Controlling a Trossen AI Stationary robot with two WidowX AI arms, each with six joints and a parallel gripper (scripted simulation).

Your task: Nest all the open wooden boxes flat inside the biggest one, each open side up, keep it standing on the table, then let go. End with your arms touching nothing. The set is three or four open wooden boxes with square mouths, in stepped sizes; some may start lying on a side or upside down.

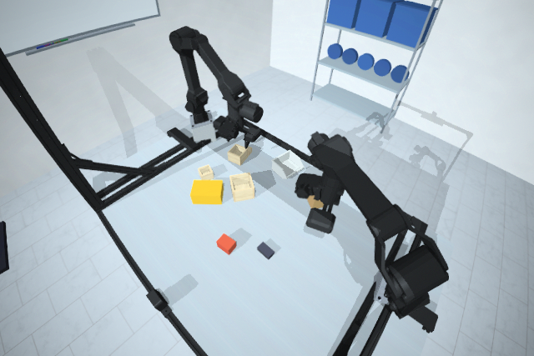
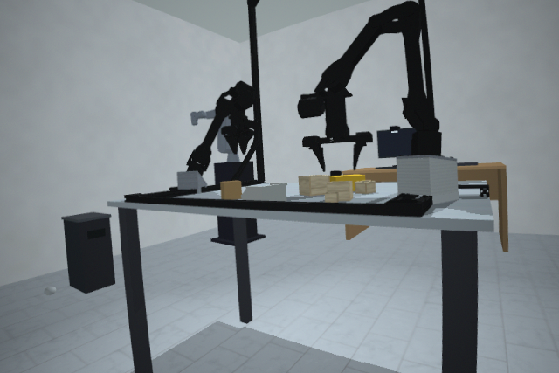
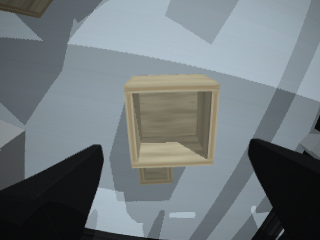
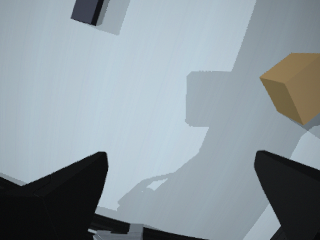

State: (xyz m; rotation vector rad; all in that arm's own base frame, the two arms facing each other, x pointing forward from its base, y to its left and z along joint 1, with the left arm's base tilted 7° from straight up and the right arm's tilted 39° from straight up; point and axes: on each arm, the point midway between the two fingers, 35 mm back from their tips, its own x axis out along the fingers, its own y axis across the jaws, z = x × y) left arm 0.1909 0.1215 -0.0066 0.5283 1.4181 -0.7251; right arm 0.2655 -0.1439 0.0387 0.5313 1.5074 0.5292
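Observation:
Now: the dark block 18 cm below my right hand, 14 cm behind it and 7 cm to the left of it. Round my right hand: white tray 27 cm to the left, 17 cm ahead, 16 cm below; tan block 16 cm below, 13 cm ahead, 9 cm to the left; red block 22 cm behind, 17 cm below, 16 cm to the left.

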